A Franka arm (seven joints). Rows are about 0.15 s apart.
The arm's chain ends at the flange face. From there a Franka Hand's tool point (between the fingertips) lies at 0.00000 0.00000 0.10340 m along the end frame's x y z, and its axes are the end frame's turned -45 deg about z.
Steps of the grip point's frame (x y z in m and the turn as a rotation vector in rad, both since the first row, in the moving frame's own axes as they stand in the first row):
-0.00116 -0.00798 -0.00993 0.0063 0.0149 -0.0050
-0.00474 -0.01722 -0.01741 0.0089 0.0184 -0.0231
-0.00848 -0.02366 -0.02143 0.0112 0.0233 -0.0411
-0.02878 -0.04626 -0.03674 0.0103 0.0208 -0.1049
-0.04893 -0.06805 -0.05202 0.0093 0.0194 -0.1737
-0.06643 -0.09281 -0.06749 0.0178 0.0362 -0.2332
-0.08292 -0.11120 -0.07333 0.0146 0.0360 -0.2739
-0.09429 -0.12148 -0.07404 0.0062 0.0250 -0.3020
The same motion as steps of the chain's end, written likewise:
-0.00709 -0.00327 -0.00992 0.0150 0.0061 -0.0050
-0.01620 -0.00682 -0.01739 0.0193 0.0067 -0.0231
-0.02356 -0.00819 -0.02140 0.0244 0.0086 -0.0411
-0.05371 -0.01005 -0.03671 0.0220 0.0074 -0.1049
-0.08327 -0.01137 -0.05200 0.0203 0.0071 -0.1737
-0.11347 -0.01459 -0.06741 0.0382 0.0130 -0.2332
-0.13830 -0.01613 -0.07325 0.0358 0.0151 -0.2739
-0.15358 -0.01677 -0.07401 0.0221 0.0133 -0.3020

